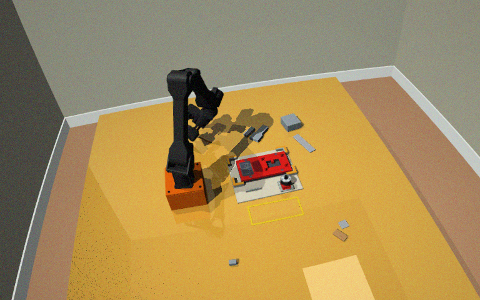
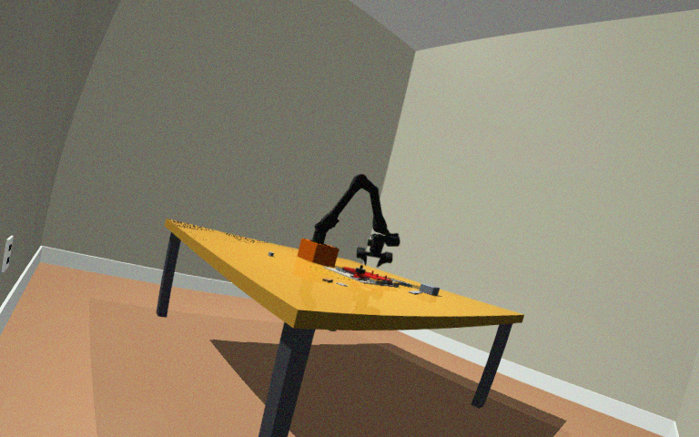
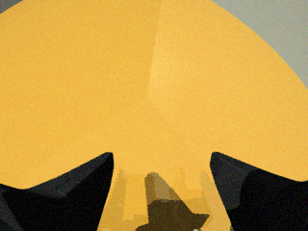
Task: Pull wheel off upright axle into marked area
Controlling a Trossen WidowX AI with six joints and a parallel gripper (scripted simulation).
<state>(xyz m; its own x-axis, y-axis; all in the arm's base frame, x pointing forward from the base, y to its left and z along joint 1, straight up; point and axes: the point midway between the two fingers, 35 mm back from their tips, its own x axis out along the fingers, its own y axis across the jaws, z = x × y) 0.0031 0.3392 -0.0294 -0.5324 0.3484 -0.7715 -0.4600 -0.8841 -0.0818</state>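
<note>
The wheel is 380 mm ahead of my gripper tip, 320 mm to the right of it and 10 mm above it. From my gripper tip the other things lie so: tan tile 550 mm to the right, 550 mm ahead, 30 mm below.
</note>
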